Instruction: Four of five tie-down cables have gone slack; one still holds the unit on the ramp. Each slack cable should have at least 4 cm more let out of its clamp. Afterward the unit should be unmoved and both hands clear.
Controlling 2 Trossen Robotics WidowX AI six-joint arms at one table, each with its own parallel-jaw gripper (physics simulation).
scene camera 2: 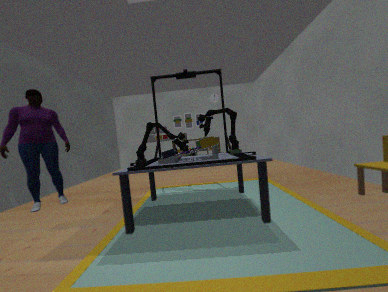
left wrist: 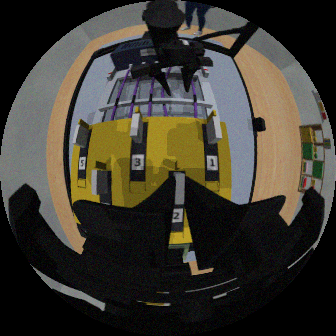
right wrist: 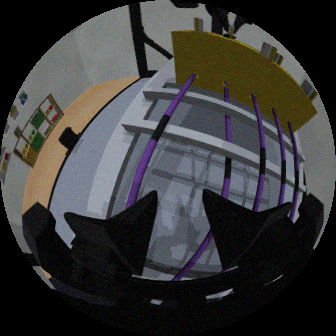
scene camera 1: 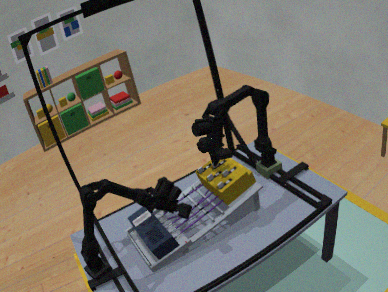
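Observation:
The dark blue unit point(scene camera 1: 154, 235) point(left wrist: 127, 56) sits at the low end of the grey ramp point(right wrist: 195, 139). The yellow clamp block point(scene camera 1: 240, 190) point(left wrist: 187, 140) point(right wrist: 235, 62) stands at its high end. Several purple cables with black bands run between them. My left gripper point(scene camera 1: 215, 165) point(left wrist: 177, 180) is shut on the grey lever of clamp 2 point(left wrist: 179, 187). Levers 1 point(left wrist: 215, 131), 3 point(left wrist: 137, 127) and 5 point(left wrist: 81, 134) stand free. My right gripper point(right wrist: 179, 193) point(left wrist: 178, 93) is open over the ramp. One bent cable point(right wrist: 199, 252) shows between its fingers, partly hidden behind one finger.
A black frame point(scene camera 1: 209, 50) rises around the table point(scene camera 1: 287, 215). A fourth grey lever point(left wrist: 101, 181) stands beside the left gripper; its number is hidden. A shelf unit point(scene camera 1: 132, 77) stands by the wall. A person point(scene camera 2: 37, 125) stands left of the table in scene camera 2.

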